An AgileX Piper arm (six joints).
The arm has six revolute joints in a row. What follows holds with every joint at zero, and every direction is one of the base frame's.
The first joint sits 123 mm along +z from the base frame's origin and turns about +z.
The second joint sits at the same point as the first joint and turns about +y.
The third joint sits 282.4 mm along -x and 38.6 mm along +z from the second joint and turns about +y.
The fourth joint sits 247.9 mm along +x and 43.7 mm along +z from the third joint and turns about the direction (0.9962, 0, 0.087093).
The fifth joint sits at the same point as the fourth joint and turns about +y.
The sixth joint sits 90.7 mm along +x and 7.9 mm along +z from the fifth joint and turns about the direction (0.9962, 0, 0.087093).
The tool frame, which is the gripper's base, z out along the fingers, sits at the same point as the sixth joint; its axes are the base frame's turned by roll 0, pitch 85.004 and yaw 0 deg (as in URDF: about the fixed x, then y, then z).
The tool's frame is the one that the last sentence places.
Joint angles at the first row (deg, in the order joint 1, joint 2, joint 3, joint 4, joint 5, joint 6):
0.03, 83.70, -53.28, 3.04, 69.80, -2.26
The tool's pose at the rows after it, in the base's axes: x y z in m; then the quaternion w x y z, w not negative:
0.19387 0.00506 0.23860 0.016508 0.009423 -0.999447 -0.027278
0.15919 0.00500 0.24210 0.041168 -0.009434 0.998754 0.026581
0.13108 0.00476 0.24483 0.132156 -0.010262 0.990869 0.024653
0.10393 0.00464 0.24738 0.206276 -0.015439 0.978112 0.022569
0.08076 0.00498 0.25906 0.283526 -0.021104 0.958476 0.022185
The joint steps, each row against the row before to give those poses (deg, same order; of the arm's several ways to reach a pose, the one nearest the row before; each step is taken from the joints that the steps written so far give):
0.01, -10.21, 7.19, 0.28, -0.25, 0.00
0.00, -10.26, 6.60, 0.04, -2.96, 0.00
-0.01, -10.79, 5.69, 0.00, -5.36, -0.12
0.00, -10.50, 4.10, 0.00, -2.22, -0.52
0.00, -9.80, 0.83, 0.27, -0.15, -0.55

